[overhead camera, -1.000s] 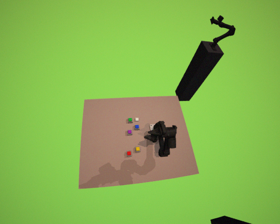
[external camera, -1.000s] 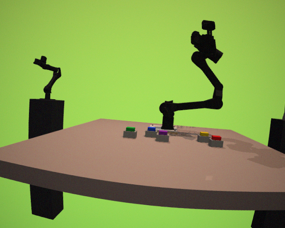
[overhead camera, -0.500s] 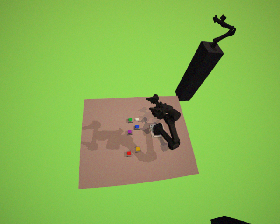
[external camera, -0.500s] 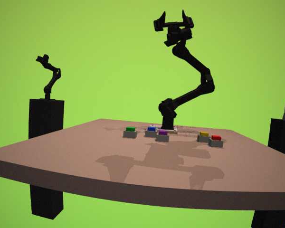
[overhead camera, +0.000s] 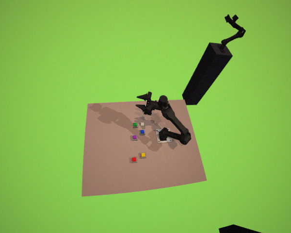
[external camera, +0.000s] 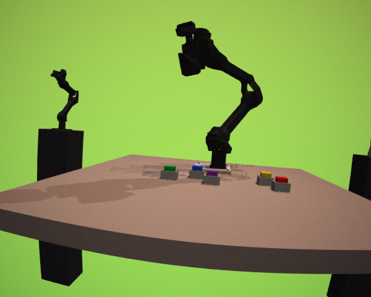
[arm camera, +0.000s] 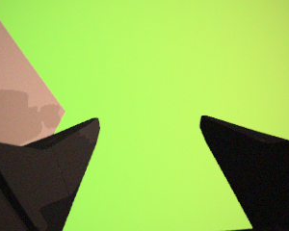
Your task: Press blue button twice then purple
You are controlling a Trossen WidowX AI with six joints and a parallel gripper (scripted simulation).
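Now: gripper tip 390 mm above the blue button, 90 mm to the right of it and 70 mm past it. Also, from my gripper tip: green button 390 mm below, 10 mm to the left, 10 mm behind; white block 420 mm below, 80 mm behind; purple button 390 mm below, 140 mm to the left, 10 mm ahead.
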